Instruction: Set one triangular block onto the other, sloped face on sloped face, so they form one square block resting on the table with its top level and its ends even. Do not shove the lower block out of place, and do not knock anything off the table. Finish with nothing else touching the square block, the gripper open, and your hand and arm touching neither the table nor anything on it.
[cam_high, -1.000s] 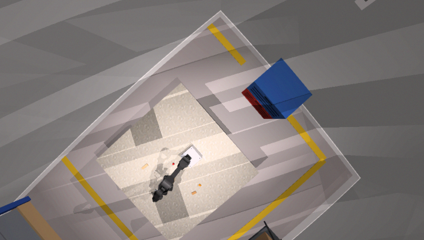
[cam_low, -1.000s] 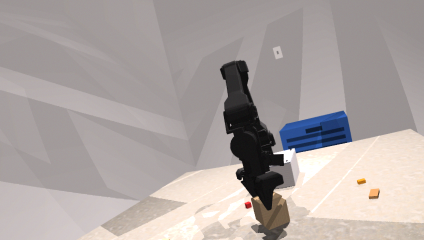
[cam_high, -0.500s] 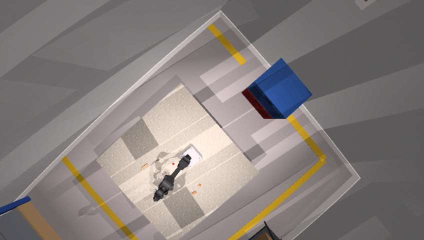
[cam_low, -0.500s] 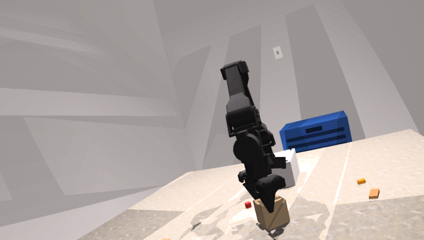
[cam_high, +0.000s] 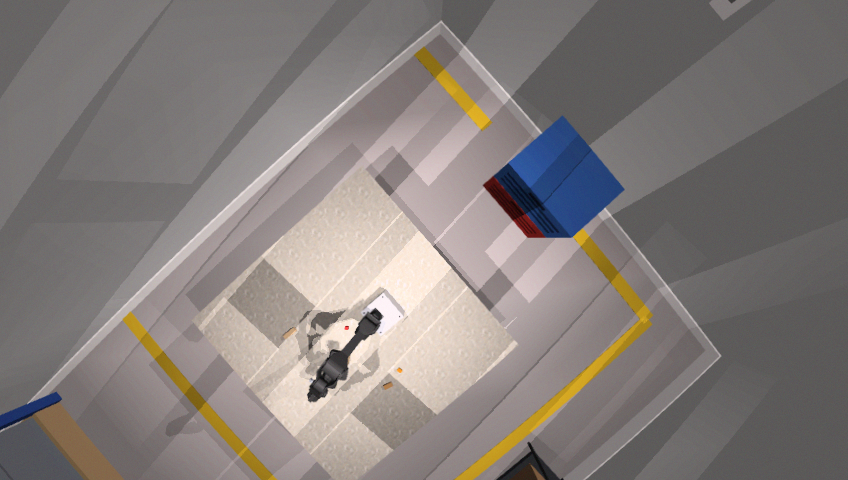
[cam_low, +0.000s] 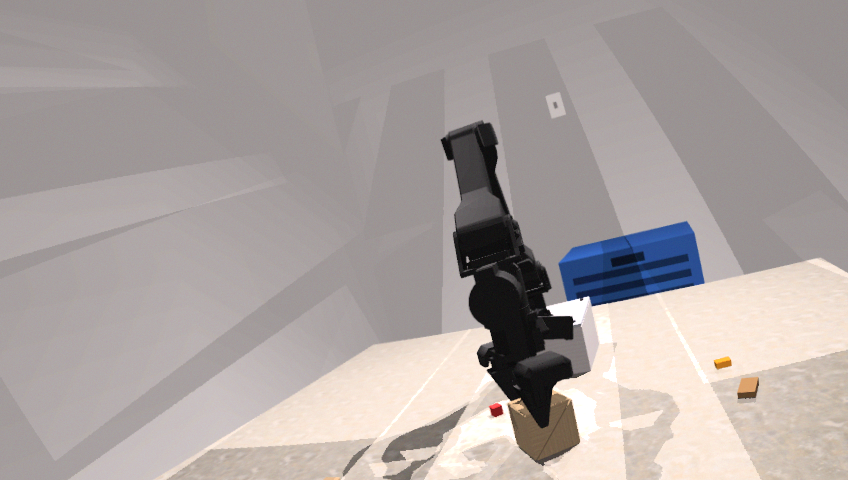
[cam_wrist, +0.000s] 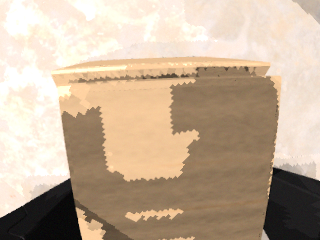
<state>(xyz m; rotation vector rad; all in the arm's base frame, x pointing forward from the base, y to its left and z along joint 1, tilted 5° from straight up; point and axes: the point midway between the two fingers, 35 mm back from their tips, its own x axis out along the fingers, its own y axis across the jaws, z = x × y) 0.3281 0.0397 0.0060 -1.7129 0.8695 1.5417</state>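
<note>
My gripper tip is 10 mm below the lighter block. From my gripper tip the other things lie so: red cube 140 mm behind, 100 mm to the right, 40 mm below.
</note>
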